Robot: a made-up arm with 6 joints. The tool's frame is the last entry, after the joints.
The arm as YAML. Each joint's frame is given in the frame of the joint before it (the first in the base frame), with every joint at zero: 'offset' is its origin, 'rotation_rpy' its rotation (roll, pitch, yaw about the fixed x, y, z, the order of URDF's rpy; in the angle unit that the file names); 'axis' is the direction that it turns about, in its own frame. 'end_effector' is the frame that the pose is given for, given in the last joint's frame.
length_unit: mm
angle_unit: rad
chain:
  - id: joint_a
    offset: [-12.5, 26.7, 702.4]
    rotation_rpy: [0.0, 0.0, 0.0]
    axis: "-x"
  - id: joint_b
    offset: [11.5, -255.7, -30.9]
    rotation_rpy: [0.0, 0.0, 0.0]
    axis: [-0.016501, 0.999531, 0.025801]
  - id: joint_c
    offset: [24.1, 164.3, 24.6]
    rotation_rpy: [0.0, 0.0, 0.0]
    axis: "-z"
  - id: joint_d
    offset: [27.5, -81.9, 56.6]
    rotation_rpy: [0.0, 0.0, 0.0]
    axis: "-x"
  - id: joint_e
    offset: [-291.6, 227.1, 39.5]
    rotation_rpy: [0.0, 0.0, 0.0]
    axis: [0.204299, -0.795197, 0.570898]
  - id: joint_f
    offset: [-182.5, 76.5, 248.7]
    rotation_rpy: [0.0, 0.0, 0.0]
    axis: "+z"
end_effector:
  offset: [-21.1, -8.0, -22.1]
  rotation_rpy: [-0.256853, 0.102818, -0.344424]
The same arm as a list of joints. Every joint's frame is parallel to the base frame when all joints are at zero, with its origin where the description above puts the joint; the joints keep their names.
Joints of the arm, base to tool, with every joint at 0 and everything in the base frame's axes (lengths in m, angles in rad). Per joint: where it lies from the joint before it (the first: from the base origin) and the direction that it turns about. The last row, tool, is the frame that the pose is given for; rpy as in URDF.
joint_a: axis -1 0 0 offset -0.0125 0.0267 0.7024
joint_b: axis -0.016501 0.999531 0.025801 offset 0.0115 -0.2557 -0.0309
joint_c: axis 0 0 -1 offset 0.0241 0.1643 0.0246
joint_d: axis -1 0 0 offset 0.0275 -0.0819 0.0566
joint_e: axis 0.204299 -0.795197 0.570898 offset -0.2916 0.2271 0.0395
joint_f: axis 0 0 1 offset -0.1825 0.0765 0.2487
tool: offset -0.0211 -0.008 -0.0221 rpy -0.2569 0.1028 -0.3444

